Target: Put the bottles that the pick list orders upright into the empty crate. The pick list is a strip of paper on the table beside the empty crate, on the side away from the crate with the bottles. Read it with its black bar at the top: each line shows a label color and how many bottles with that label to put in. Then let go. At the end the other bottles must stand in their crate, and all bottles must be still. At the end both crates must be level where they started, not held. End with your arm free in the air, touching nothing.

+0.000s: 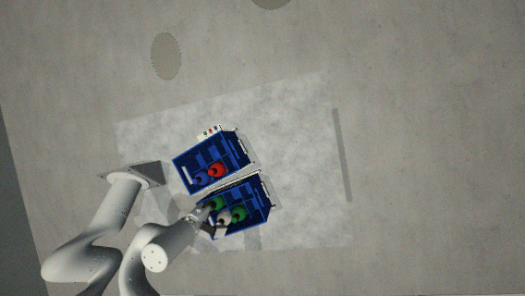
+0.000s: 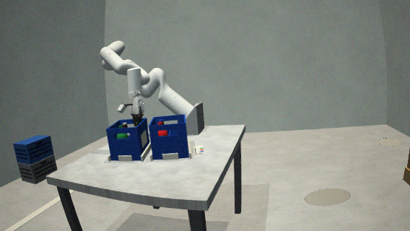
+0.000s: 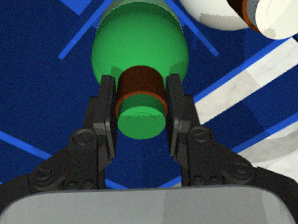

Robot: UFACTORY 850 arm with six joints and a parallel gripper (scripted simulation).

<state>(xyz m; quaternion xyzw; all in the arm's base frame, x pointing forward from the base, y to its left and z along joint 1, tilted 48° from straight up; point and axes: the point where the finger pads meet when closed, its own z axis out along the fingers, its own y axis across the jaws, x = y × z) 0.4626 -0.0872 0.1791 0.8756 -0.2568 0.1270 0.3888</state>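
Now: hand 70 mm above the green-label bottle. Also, from my hand: red-label bottle (40 mm ahead, 160 mm to the left, 70 mm below); then white-label bottle (20 mm ahead, 80 mm to the right, 70 mm below); then blue-label bottle (40 mm behind, 130 mm to the left, 70 mm below).
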